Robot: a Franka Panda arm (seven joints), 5 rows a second.
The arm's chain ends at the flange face. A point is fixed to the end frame.
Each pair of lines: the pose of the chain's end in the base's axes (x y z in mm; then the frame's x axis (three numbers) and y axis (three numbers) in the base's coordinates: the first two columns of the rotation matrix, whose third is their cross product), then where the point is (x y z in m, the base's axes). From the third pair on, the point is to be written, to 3 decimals.
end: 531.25 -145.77 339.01 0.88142 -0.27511 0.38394 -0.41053 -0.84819 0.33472
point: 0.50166 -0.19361 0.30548
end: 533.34 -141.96 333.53 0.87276 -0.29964 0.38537 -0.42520 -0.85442 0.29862
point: 0.50363 -0.18820 0.29791
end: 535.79 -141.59 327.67 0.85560 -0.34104 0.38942 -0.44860 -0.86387 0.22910
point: 0.506 -0.185 0.288
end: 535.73 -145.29 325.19 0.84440 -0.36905 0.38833 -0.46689 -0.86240 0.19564
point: 0.506 -0.187 0.284
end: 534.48 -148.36 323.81 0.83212 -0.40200 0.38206 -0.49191 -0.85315 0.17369
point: 0.504 -0.188 0.282
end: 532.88 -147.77 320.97 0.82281 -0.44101 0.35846 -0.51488 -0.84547 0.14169
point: 0.501 -0.185 0.277
